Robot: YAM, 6 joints.
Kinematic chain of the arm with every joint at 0, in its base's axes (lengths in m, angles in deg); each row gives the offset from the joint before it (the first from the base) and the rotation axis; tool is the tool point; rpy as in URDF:
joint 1: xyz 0 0 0.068 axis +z
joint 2: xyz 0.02 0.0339 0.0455 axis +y
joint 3: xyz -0.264 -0.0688 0 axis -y
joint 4: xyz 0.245 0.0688 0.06 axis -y
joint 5: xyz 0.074 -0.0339 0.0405 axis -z
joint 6: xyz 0.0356 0 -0.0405 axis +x
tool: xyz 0 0 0 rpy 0 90 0
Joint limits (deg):
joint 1: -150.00..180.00
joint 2: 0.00..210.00
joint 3: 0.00..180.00
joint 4: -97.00..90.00
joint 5: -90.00..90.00
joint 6: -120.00..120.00
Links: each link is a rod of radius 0.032 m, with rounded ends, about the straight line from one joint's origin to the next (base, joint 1, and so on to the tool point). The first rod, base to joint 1, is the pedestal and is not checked.
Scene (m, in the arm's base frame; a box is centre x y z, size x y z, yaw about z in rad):
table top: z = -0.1
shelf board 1: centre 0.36 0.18 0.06 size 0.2 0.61 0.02 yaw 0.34
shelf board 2: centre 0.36 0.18 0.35 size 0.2 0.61 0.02 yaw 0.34
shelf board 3: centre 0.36 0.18 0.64 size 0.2 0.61 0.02 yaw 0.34
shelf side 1: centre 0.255 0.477 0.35 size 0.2 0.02 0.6 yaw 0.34
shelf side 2: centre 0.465 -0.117 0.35 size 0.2 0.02 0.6 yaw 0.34
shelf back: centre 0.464 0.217 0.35 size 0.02 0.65 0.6 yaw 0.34
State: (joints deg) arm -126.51 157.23 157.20 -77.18 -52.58 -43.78
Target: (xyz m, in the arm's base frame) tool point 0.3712 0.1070 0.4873
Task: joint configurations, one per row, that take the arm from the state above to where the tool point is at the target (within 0.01 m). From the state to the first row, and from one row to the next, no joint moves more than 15 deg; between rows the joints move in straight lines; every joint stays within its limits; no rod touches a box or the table.
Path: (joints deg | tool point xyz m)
1: -111.98 148.90 152.97 -79.38 -52.63 -43.78 | -0.1648 -0.4839 0.2346
2: -97.44 140.57 148.74 -81.58 -52.67 -43.78 | -0.0348 -0.4848 0.2838
3: -82.91 132.25 144.51 -83.79 -52.72 -43.78 | 0.0842 -0.4475 0.3289
4: -68.38 123.92 140.28 -85.99 -52.76 -43.78 | 0.1806 -0.3789 0.3696
5: -53.85 115.59 136.05 -88.19 -52.81 -43.78 | 0.2464 -0.2891 0.4051
6: -39.31 107.26 131.82 -90.39 -52.85 -43.78 | 0.2774 -0.1905 0.4349
7: -24.78 98.94 127.59 -92.60 -52.90 -43.78 | 0.2745 -0.0954 0.4586
8: -10.25 90.61 123.37 -94.80 -52.94 -43.78 | 0.2423 -0.0150 0.4762
9: 4.29 82.28 119.14 -97.00 -52.99 -43.78 | 0.1894 0.0427 0.4873
10: 6.08 93.38 132.15 -92.65 -54.92 -43.78 | 0.2402 0.0549 0.5009
11: 7.88 104.47 145.16 -88.30 -56.84 -43.78 | 0.2888 0.0701 0.5053
12: 9.67 115.57 158.17 -83.95 -58.77 -43.78 | 0.3331 0.0876 0.5006
13: 11.47 126.66 171.18 -79.60 -60.70 -43.78 | 0.3712 0.1070 0.4873

